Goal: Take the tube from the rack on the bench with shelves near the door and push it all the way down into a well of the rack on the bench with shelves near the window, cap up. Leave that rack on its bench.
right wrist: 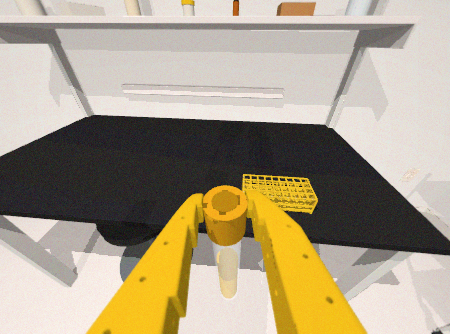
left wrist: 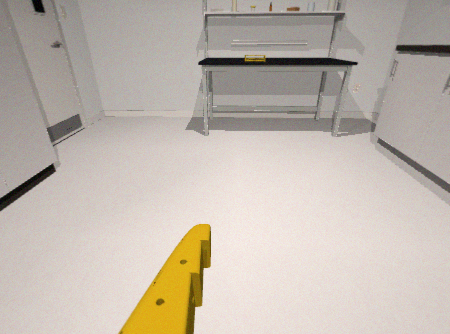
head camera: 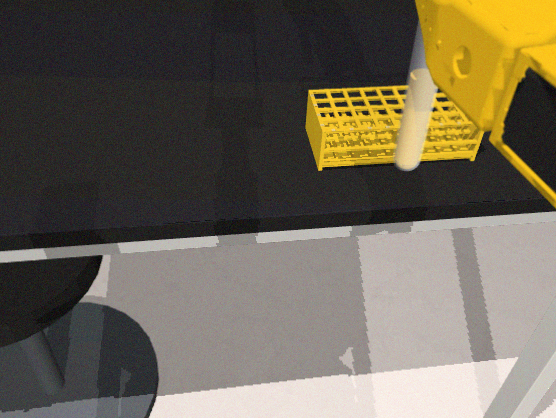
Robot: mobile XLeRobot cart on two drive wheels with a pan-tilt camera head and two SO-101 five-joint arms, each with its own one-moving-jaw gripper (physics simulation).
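Places are measured from the left arm's base along level axes (x right, y ahead, z up), in millimetres.
Where they show: left hand, tool point: (left wrist: 210, 239); right hand, tool point: (right wrist: 203, 203).
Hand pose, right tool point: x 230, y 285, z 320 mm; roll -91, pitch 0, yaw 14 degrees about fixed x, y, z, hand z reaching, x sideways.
After its pixels a point has its place.
My right gripper (right wrist: 225, 202) @[z 320, x 230, y 285 mm] is shut on the orange cap of the tube (head camera: 415, 122) @[z 247, x 240, y 280 mm] (right wrist: 227, 270) @[z 272, x 242, y 280 mm], cap up, the clear body with pale contents hanging down. In the head camera the tube overlaps the right part of a yellow wire rack (head camera: 314, 132) @[z 16, x 233, y 600 mm] (right wrist: 300, 197) @[z 44, x 390, y 584 mm] on the black bench top (head camera: 150, 150) @[z -13, x 31, y 601 mm] (right wrist: 150, 170) @[z -13, x -120, y 675 mm]; the cap and fingertips are hidden there by the yellow gripper body. In the right wrist view the rack lies to the right of the cap, farther off. My left gripper is fully open, one notched jaw showing in the left wrist view.
A black stool (head camera: 45, 300) @[z -292, x -161, y 586 mm] (right wrist: 120, 232) @[z -292, x -273, y 561 mm] stands under the front edge at the left. A shelf (right wrist: 200, 21) @[z 430, x 33, y 927 mm] with bottles and a brown box (right wrist: 296, 9) @[z 467, x 336, y 1032 mm] runs above the bench. In the left wrist view another shelved bench (left wrist: 300, 62) @[z -14, x -309, y -2781 mm] with a yellow rack (left wrist: 255, 58) @[z 16, x 122, y -2818 mm] stands far off, a door (left wrist: 47, 65) @[z -40, x 2121, y -2455 mm] to its left.
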